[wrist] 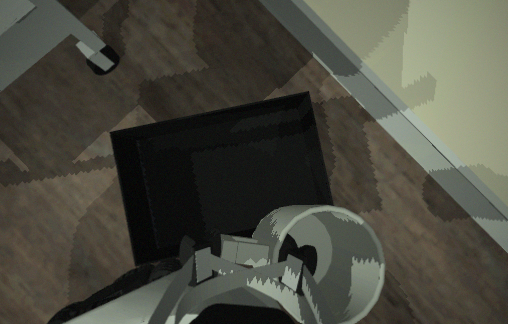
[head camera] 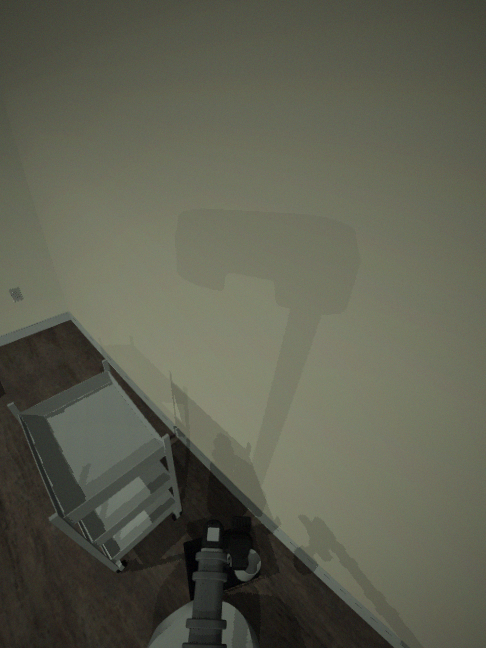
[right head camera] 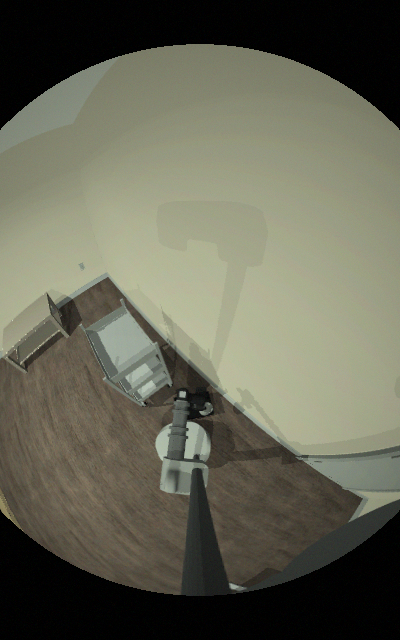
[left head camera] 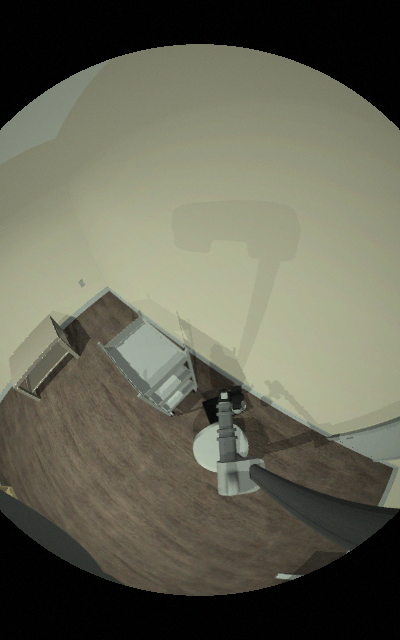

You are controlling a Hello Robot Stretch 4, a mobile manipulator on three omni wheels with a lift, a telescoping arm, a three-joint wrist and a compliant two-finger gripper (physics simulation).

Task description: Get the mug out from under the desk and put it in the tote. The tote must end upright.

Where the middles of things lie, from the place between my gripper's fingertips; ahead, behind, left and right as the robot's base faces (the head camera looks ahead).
Scene:
The pale grey mug (wrist: 350,272) lies 3 cm to the right of my hand. Also, from my hand: black tote (head camera: 191,547) (26 cm below, 5 cm to the left, 5 cm ahead).

